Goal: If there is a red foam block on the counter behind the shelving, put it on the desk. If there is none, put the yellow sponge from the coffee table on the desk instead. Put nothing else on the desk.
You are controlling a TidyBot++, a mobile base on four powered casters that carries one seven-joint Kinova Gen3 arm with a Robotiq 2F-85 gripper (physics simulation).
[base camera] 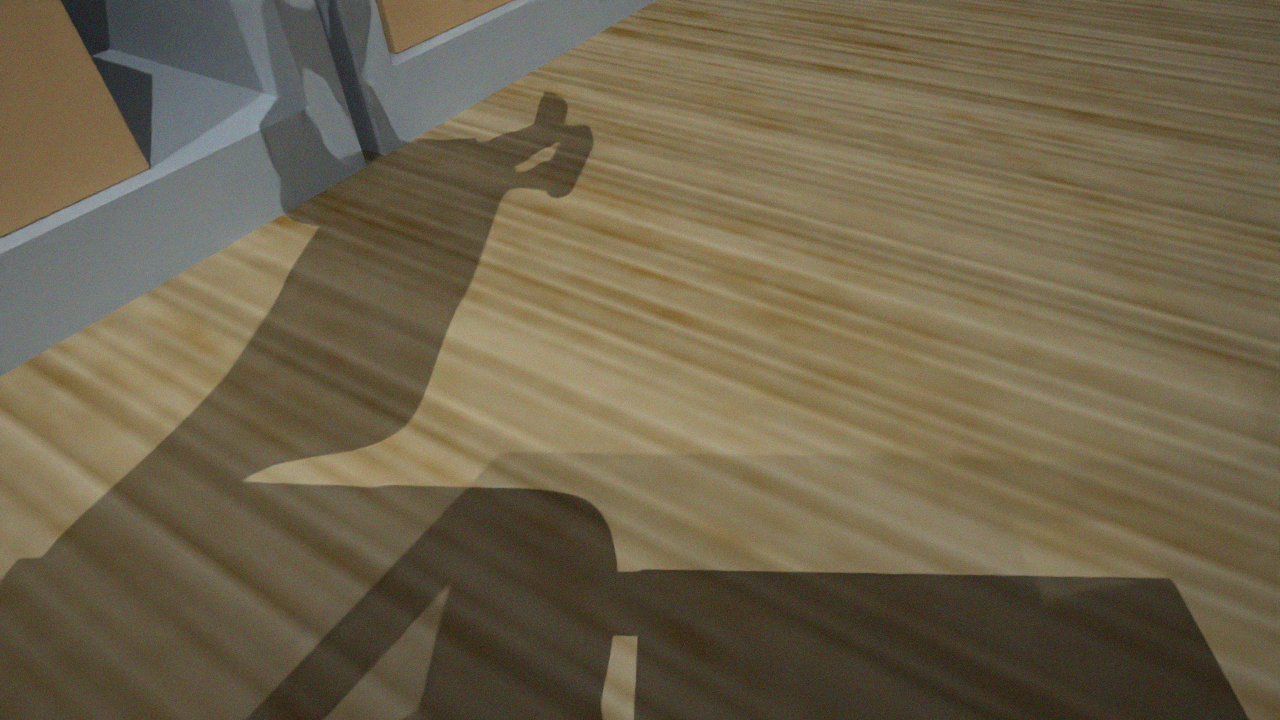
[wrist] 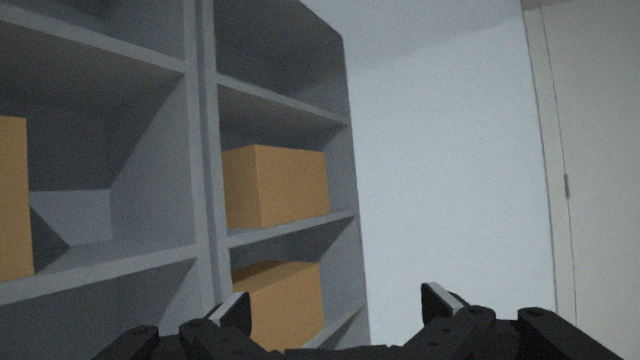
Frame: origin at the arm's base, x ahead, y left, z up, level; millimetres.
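Seen in the pictures: gripper, fingertip midpoint: (wrist: 335, 307).
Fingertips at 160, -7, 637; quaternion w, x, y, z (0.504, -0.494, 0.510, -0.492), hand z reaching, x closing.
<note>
A point is followed by its place in that frame, as x, y, z.
My gripper (wrist: 335, 307) @(160, -7, 637) is open, with its two dark fingers wide apart at the bottom of the wrist view and nothing between them. The grey shelving (wrist: 202, 150) (base camera: 205, 205) fills the left of the wrist view, and its base runs along the upper left of the base camera view. The counter, a red foam block, the coffee table, the yellow sponge and the desk do not show in either view.
Brown boxes (wrist: 295, 187) @(1148, 121, 717) (wrist: 292, 305) @(1077, 161, 303) (wrist: 15, 200) @(449, 509, 722) (base camera: 53, 116) @(586, 434, -261) stand in the shelving. To its right are a pale wall (wrist: 450, 175) @(1379, -551, 713) and a light door (wrist: 600, 150) @(1091, -1029, 751). Shadows of the arm and base lie on the wooden floor (base camera: 895, 268) @(592, -168, -397).
</note>
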